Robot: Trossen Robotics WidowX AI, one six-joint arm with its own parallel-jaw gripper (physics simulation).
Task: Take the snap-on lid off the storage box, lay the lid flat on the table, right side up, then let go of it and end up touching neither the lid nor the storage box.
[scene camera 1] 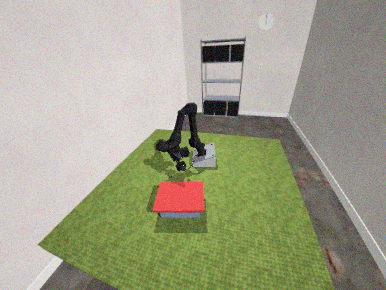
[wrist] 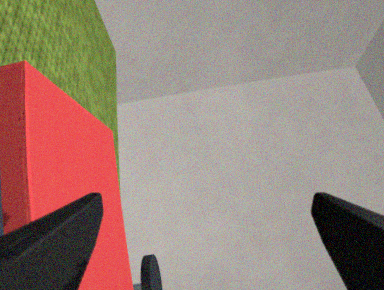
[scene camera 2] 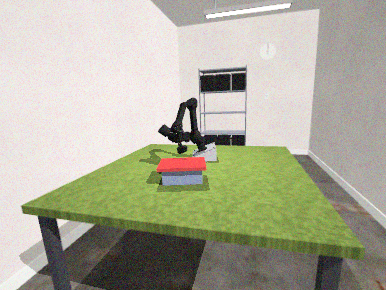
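The storage box (scene camera 1: 180, 214) (scene camera 2: 182, 178) is blue-grey and stands upright on the green table (scene camera 1: 255, 210) (scene camera 2: 270, 200) (wrist: 70, 35). Its red lid (scene camera 1: 180, 195) (scene camera 2: 181, 164) (wrist: 75, 155) lies level on top of it and overhangs its sides. My gripper (scene camera 1: 181, 167) (scene camera 2: 182, 149) (wrist: 209, 203) is open and empty, low behind the box on the arm's side. In the wrist view the lid fills the left, partly behind the left finger, and nothing is between the fingers. The exact gap from fingers to lid is hard to tell.
The arm's light grey base (scene camera 1: 210, 161) (scene camera 2: 212, 153) stands on the table behind the box, a little to the right. A metal shelf rack (scene camera 1: 202, 80) (scene camera 2: 246, 102) with dark boxes stands against the far wall, beyond the table. A wall rises along the left.
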